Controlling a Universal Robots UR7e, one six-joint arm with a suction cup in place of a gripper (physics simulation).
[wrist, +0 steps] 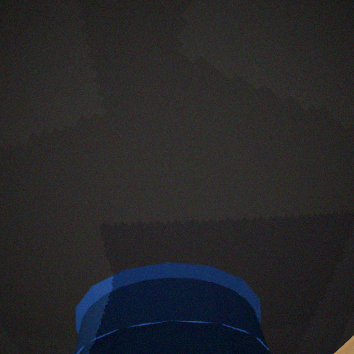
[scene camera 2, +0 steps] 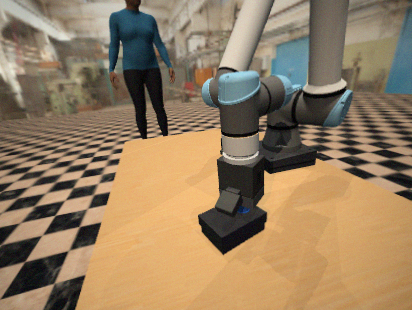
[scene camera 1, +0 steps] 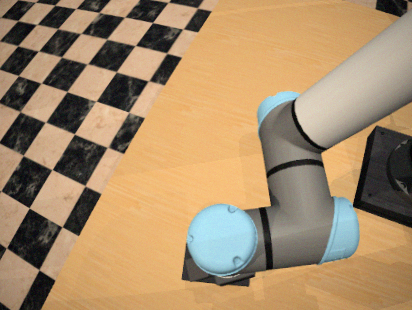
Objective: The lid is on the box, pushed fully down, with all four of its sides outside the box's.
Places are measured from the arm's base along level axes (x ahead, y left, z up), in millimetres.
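Where they show: hand, its tool point: (wrist: 166,278) (scene camera 2: 242,213); arm's base, origin of its link: (scene camera 2: 281,145).
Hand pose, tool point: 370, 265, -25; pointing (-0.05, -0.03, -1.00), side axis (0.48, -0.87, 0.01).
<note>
Each offset is from my tool point to the top centre of the thing, as dx, dy, dz. Level surfaces: height alone.
The black lid @[+31, +4, +14] (scene camera 1: 192,271) (scene camera 2: 222,226) (wrist: 150,150) sits level on the black box @[+30, +4, +11] (scene camera 2: 245,238). In scene camera 2 its rim stands slightly outside the box's walls on the two near sides, and a low band of box wall shows below it. The far sides are hidden, and I cannot tell if the lid is fully down. My gripper, a blue suction cup (scene camera 2: 244,210) (wrist: 170,300), touches the lid's top, with suction on. In scene camera 1 the arm hides the cup and most of the lid.
The box stands on the wooden table @[dz -37] (scene camera 1: 150,220) (scene camera 2: 150,240), near its left edge in scene camera 1. The dark robot base (scene camera 1: 377,185) (scene camera 2: 295,160) stands farther back. A person (scene camera 2: 137,45) in a blue top stands beyond the table.
</note>
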